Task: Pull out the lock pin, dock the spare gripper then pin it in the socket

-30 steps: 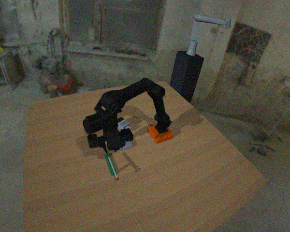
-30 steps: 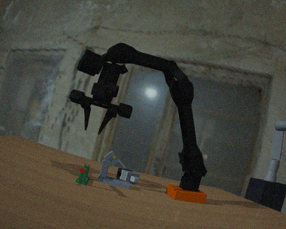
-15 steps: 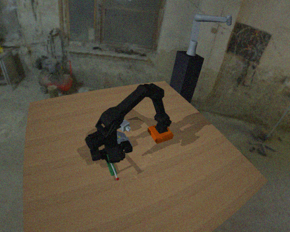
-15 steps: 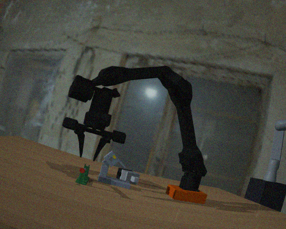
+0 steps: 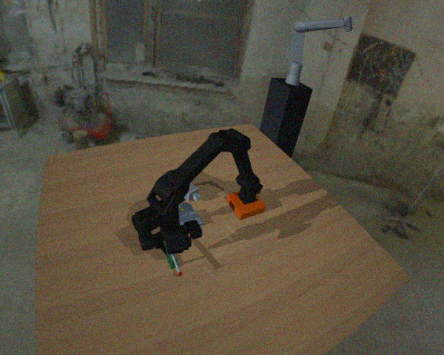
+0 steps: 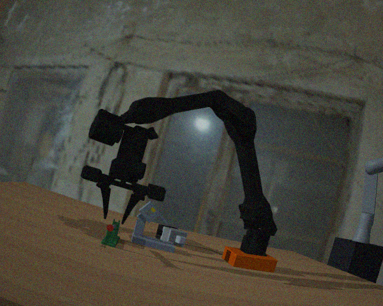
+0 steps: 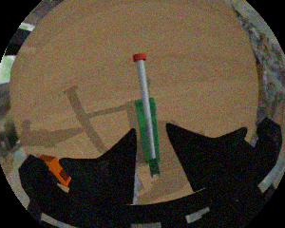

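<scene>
My gripper tip is now 4 cm to the left of the green holder and 3 cm above it. Also, from my gripper tip: spare gripper: 28 cm to the right, 17 cm behind, 3 cm below; then socket: 15 cm to the right, 9 cm behind.
</scene>
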